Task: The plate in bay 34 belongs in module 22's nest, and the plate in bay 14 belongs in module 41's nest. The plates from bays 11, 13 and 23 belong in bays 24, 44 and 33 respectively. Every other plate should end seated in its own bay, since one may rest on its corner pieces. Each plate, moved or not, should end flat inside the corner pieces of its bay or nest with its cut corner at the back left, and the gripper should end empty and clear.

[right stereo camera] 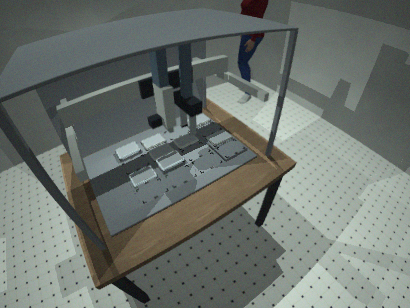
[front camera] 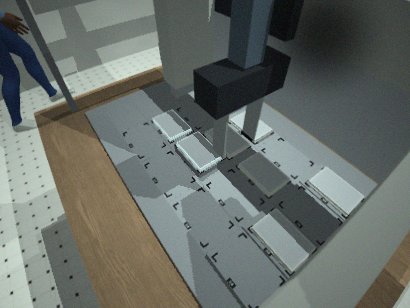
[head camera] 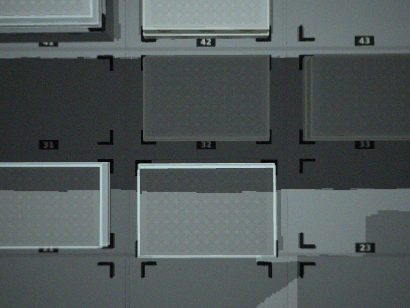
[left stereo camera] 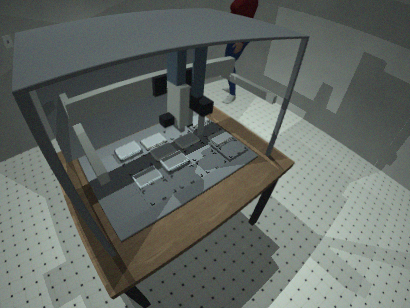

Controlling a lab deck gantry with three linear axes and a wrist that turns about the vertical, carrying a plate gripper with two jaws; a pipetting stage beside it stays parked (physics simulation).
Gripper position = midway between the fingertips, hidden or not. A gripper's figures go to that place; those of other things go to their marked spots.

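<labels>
My gripper (front camera: 233, 144), 0.51 m from the lens. Bay 43 (front camera: 293, 162), 0.73 m from the lens.
</labels>
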